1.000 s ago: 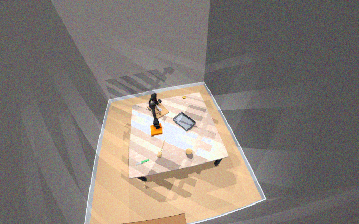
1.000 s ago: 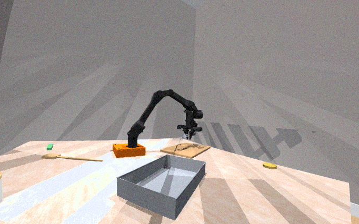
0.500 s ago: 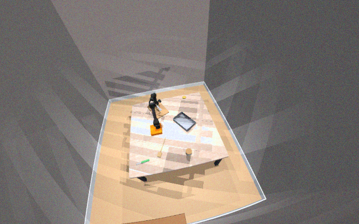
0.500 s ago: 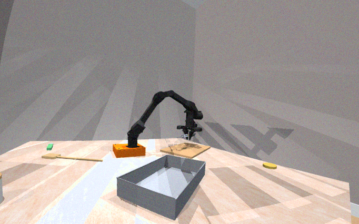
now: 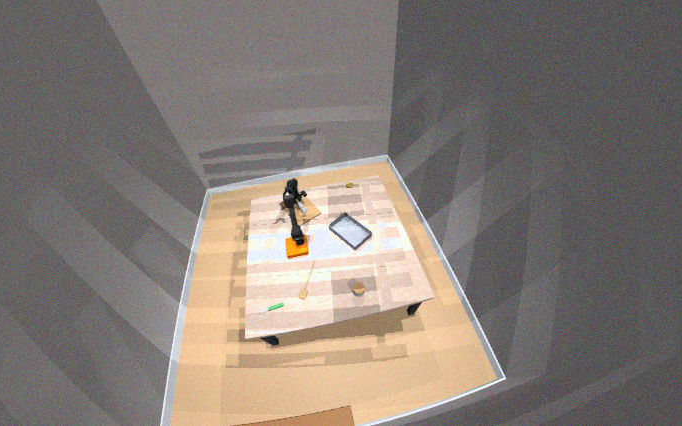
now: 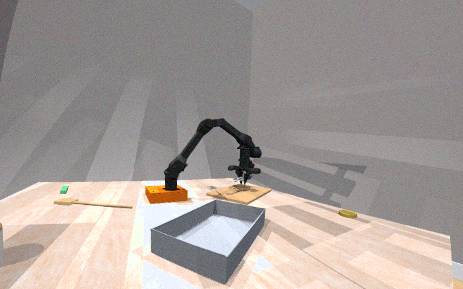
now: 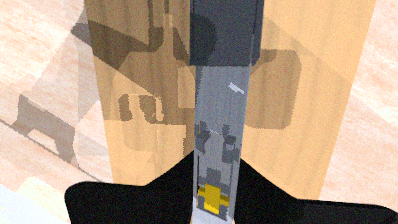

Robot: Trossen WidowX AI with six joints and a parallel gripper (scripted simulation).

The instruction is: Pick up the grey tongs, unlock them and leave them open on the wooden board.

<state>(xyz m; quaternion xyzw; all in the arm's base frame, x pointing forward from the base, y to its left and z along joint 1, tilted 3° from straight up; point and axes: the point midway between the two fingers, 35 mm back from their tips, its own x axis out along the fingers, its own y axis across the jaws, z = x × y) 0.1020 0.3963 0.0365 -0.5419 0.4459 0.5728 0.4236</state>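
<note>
Right now the yellow lock piece is 40 mm above my gripper tip. Round my gripper tip: yellow disc 540 mm ahead, 70 mm to the left, 40 mm below; then grey roasting tin 310 mm ahead, 450 mm to the right, 20 mm below; then wooden board 10 mm to the right, 40 mm below.
</note>
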